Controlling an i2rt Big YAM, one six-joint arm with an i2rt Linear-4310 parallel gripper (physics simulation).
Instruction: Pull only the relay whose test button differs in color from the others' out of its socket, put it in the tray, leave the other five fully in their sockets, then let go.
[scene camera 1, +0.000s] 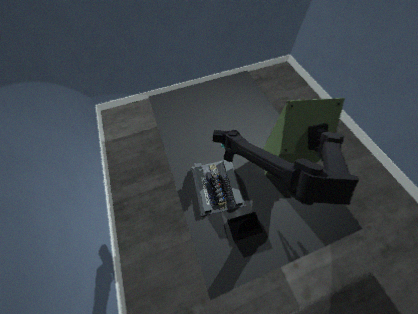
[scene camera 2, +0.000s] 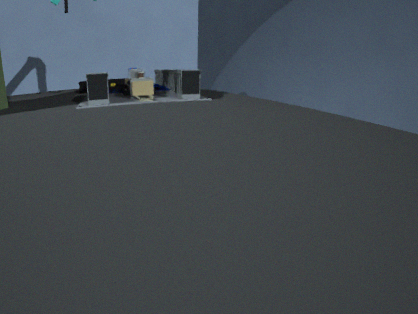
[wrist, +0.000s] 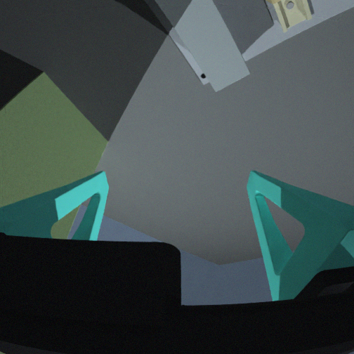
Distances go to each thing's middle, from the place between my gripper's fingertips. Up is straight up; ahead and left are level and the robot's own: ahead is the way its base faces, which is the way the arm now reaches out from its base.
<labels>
My gripper is now 20 cm above the panel base plate (scene camera 2: 116, 99), 13 cm to the right of it and 13 cm short of it.
</labels>
